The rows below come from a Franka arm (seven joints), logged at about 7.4 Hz.
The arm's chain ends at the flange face. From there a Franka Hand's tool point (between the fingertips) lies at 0.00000 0.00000 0.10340 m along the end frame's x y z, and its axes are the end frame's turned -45 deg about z.
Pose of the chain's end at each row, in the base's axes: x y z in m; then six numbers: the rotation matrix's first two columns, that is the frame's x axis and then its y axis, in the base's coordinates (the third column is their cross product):
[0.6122, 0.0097, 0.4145, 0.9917, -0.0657, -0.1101, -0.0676, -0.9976, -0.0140]
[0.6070, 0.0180, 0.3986, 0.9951, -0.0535, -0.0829, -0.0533, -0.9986, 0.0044]
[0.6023, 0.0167, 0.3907, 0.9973, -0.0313, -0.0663, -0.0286, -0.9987, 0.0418]
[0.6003, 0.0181, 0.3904, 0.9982, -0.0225, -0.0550, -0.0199, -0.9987, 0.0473]
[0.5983, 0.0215, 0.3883, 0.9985, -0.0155, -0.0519, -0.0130, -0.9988, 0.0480]
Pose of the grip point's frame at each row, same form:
[0.6009, 0.0119, 0.3117, 0.7490, 0.6590, -0.0680, 0.6534, -0.7519, -0.0878]
[0.5984, 0.0180, 0.2956, 0.7413, 0.6683, -0.0617, 0.6660, -0.7439, -0.0555]
[0.5953, 0.0126, 0.2876, 0.7254, 0.6841, -0.0764, 0.6850, -0.7283, -0.0173]
[0.5945, 0.0133, 0.2873, 0.7199, 0.6903, -0.0723, 0.6918, -0.7221, -0.0054]
[0.5929, 0.0166, 0.2852, 0.7152, 0.6953, -0.0706, 0.6969, -0.7172, -0.0028]

